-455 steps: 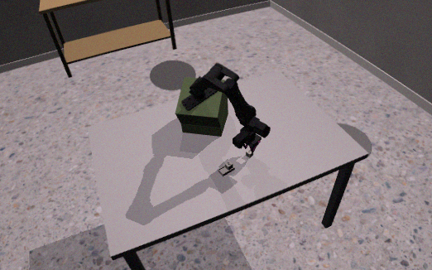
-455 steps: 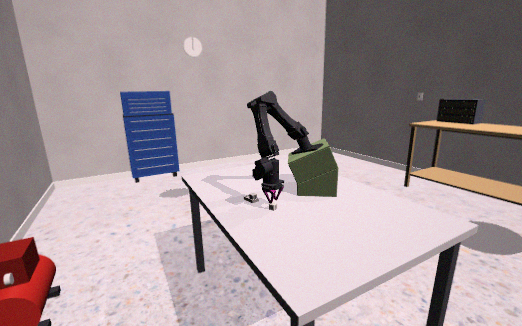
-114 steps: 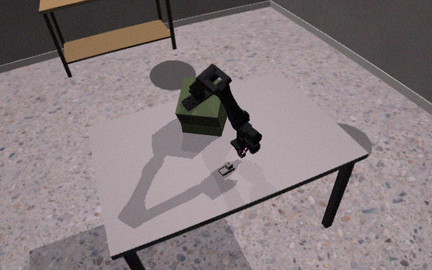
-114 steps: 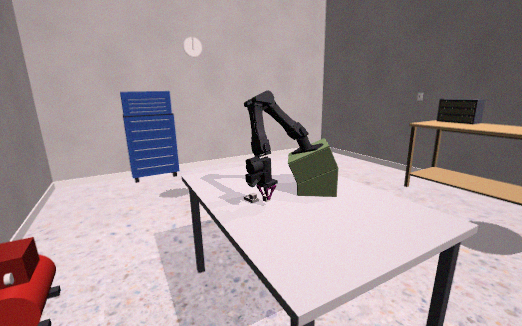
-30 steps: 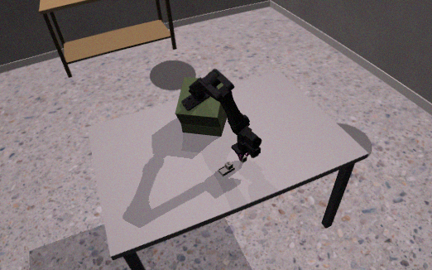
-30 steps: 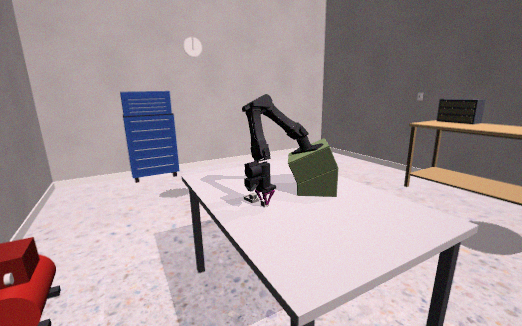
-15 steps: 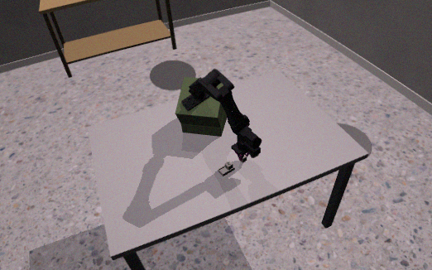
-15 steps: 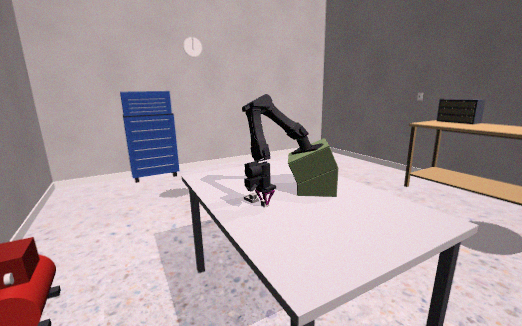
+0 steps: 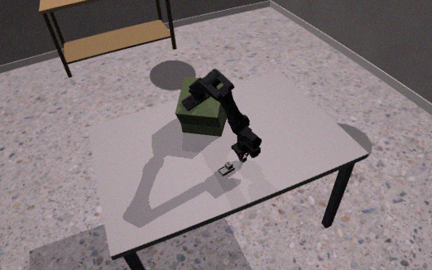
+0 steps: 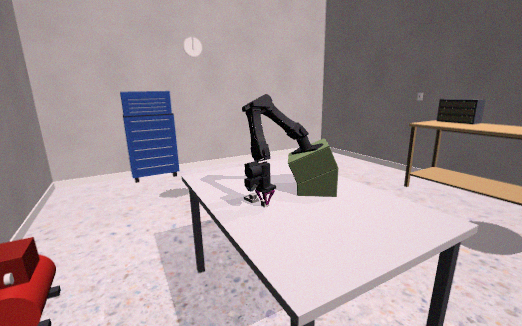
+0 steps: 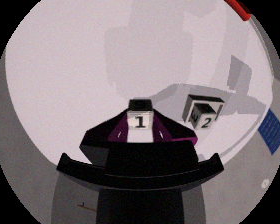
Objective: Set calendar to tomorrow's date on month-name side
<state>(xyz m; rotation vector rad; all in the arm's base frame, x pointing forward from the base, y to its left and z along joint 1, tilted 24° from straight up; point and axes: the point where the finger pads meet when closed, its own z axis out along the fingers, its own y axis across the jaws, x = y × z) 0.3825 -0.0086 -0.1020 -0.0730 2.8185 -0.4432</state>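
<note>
Right now my hand is right at the white cube. Also, from my hand: calendar tray 110 mm to the right, 10 mm below.
</note>
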